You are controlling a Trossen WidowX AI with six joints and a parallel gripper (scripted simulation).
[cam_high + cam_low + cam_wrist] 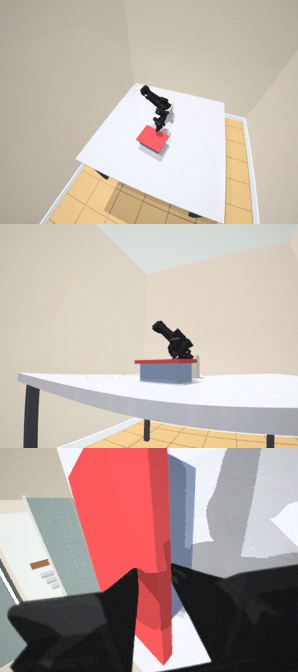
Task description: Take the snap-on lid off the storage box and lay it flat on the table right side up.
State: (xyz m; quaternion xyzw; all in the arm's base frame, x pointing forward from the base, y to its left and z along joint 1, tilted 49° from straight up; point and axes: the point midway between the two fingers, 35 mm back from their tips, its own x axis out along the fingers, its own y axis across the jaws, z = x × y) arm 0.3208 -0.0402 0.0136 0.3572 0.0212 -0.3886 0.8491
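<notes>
Right now my gripper tip is 7 cm short of the red lid and 2 cm to the left of it. From my gripper tip the other things lie so: storage box: 7 cm ahead, 2 cm to the right, 5 cm below.
</notes>
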